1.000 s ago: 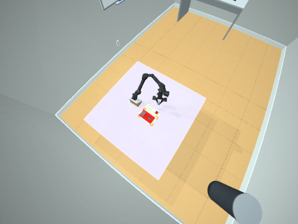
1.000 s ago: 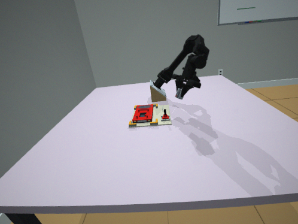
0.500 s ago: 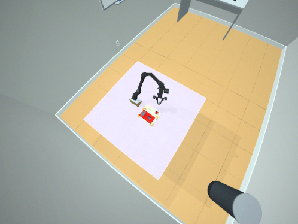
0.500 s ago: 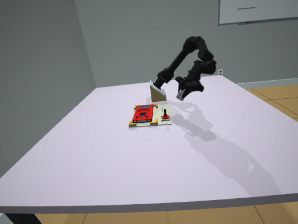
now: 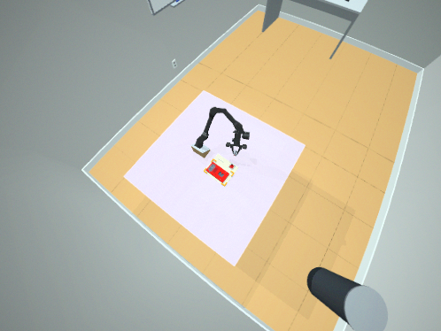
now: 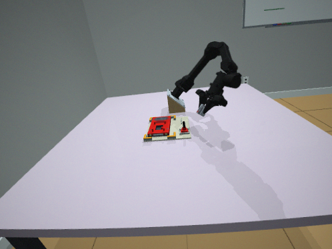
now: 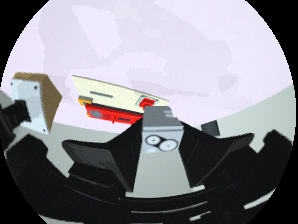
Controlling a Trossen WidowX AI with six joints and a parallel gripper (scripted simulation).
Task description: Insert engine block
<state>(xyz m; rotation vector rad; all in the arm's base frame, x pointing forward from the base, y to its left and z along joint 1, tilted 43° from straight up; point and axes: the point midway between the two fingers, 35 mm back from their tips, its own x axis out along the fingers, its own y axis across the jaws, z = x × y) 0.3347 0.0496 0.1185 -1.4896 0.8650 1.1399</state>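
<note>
The black upright stick is 90 mm to the right of my gripper tip, 60 mm below it and 20 mm ahead of it. The rest, counted from my gripper tip: cream base plate (180 mm to the right, 80 mm below, 50 mm behind); engine block (10 mm to the left, 10 mm above).
</note>
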